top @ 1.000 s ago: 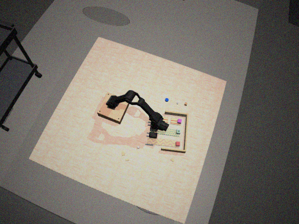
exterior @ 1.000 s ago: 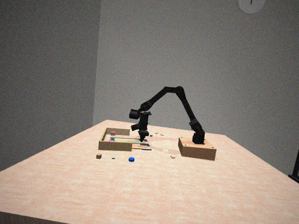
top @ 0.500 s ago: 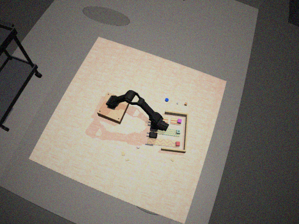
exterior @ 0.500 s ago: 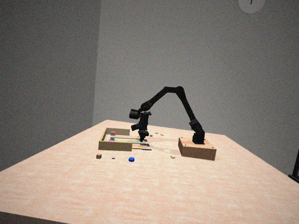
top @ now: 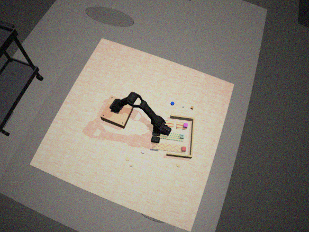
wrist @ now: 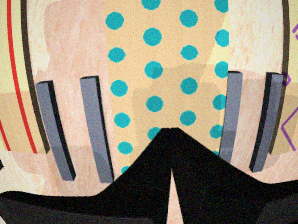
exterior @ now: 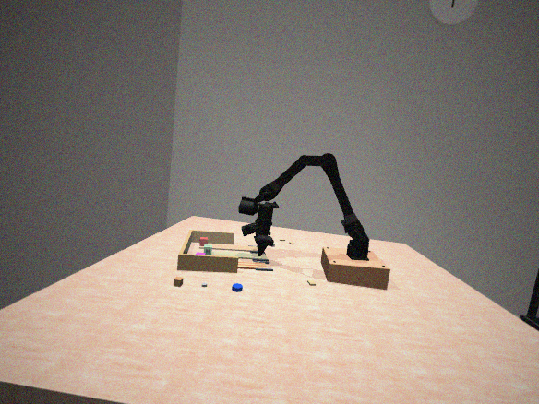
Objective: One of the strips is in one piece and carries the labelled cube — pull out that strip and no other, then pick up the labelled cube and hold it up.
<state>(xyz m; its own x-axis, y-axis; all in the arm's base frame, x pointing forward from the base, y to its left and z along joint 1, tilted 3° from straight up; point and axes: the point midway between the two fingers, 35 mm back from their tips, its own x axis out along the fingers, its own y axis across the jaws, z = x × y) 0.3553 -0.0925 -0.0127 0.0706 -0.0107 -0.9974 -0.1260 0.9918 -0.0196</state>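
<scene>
The labelled cube is 20 cm ahead of my gripper tip, 3 cm to the left of it and 2 cm above it. The rest, counted from my gripper tip: blue disc 6 cm ahead, 30 cm to the left; then small white cube 6 cm behind, 17 cm to the right; then zigzag strip 12 cm ahead, 8 cm to the right.
</scene>
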